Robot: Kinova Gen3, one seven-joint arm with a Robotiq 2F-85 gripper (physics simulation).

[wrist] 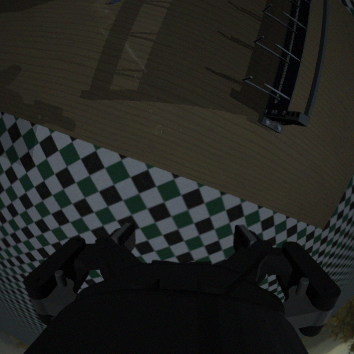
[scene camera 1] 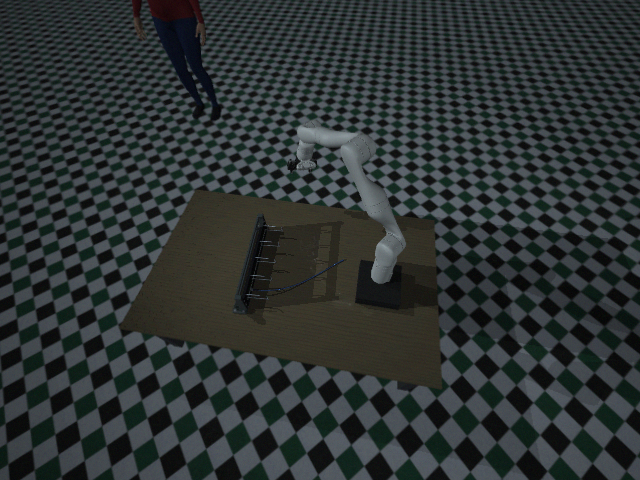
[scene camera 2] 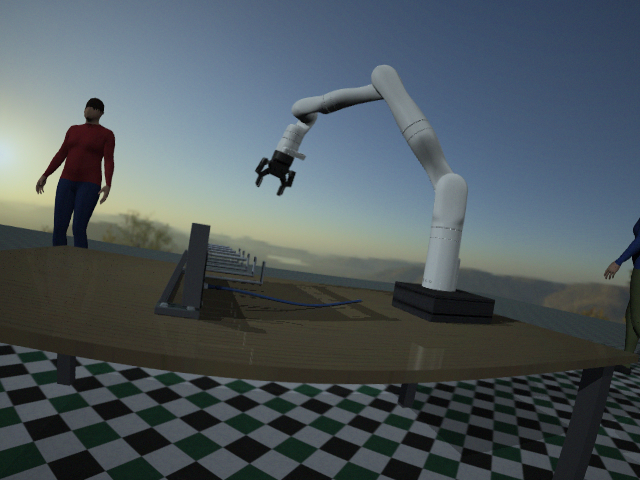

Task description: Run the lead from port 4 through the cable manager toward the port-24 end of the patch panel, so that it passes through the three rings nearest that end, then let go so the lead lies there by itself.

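The patch panel (scene camera 1: 250, 258) (scene camera 2: 195, 266) (wrist: 283, 100) stands upright on the table, with a row of thin wire rings (scene camera 1: 261, 279) (scene camera 2: 263, 272) (wrist: 260, 87) sticking out on its robot-facing side. The blue lead (scene camera 1: 334, 265) (scene camera 2: 310, 305) leaves the panel close to the end nearest the scene cameras and runs loosely toward the robot base, its free end pointing away from the panel. At the far end, the rings hold no visible lead. My gripper (scene camera 1: 295, 165) (scene camera 2: 269, 188) (wrist: 183, 235) is open and empty, high above the far side of the table, well apart from lead and rings.
The robot's black base block (scene camera 1: 378, 297) (scene camera 2: 442, 304) stands on the table (scene camera 1: 310, 335) (scene camera 2: 320, 351) (wrist: 175, 135), across from the panel. The table's far edge shows beneath the gripper in the wrist view. A person in a red top (scene camera 1: 180, 36) (scene camera 2: 90, 155) stands beyond the table.
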